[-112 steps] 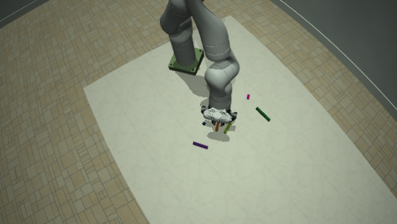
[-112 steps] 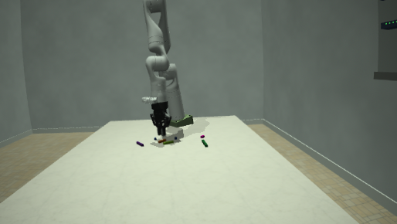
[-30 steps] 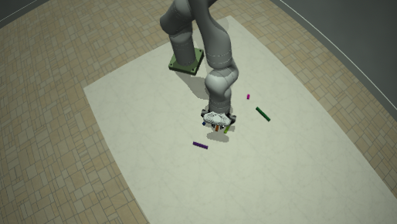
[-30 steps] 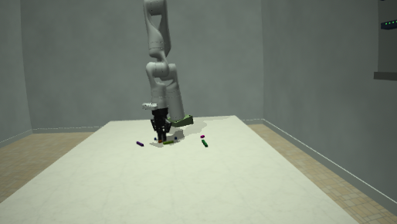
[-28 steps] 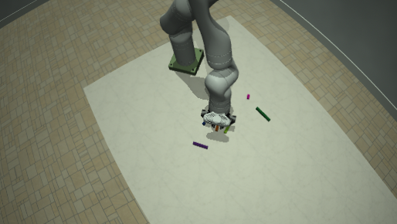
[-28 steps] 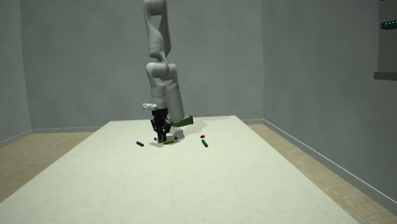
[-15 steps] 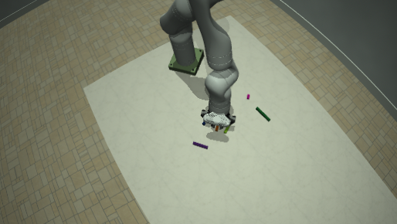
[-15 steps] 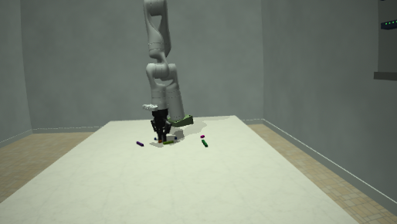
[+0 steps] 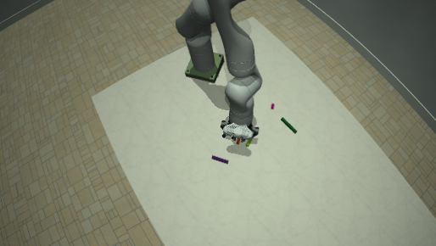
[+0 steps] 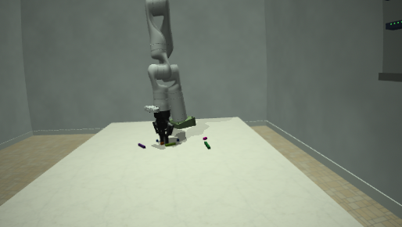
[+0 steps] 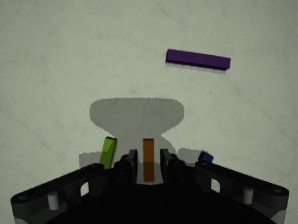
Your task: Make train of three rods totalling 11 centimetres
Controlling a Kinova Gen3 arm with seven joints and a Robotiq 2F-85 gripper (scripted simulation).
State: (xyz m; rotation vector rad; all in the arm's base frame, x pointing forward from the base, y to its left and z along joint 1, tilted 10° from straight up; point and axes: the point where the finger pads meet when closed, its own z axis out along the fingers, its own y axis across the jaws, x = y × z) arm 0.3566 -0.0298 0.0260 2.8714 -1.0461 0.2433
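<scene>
Right now the orange rod is 1 cm below my hand. Round my hand: lime rod (3 cm ahead, 3 cm to the left, 1 cm below); magenta rod (6 cm behind, 19 cm to the left, 1 cm below); purple rod (4 cm ahead, 10 cm to the right, 1 cm below).
</scene>
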